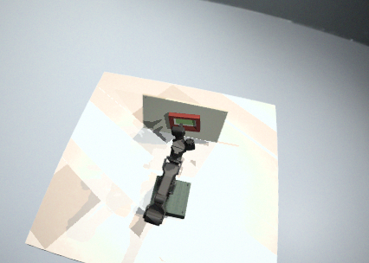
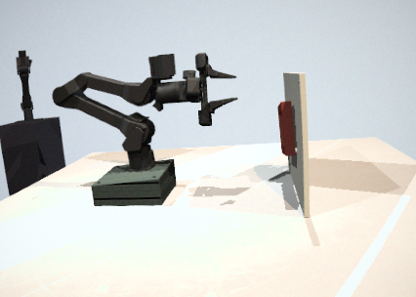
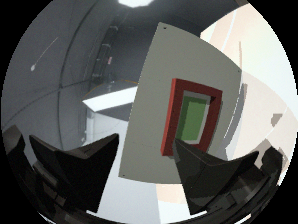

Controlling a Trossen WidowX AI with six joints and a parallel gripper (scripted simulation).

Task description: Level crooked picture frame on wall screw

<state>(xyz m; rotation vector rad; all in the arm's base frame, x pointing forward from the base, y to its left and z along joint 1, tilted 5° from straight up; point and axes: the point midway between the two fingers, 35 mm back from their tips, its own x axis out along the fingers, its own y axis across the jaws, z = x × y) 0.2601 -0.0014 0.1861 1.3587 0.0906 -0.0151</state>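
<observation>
The picture frame is 13 cm ahead of my gripper tip and 11 cm below it. The rest, counted from my gripper tip: wall panel: 14 cm ahead, 12 cm below, 2 cm to the left.
</observation>
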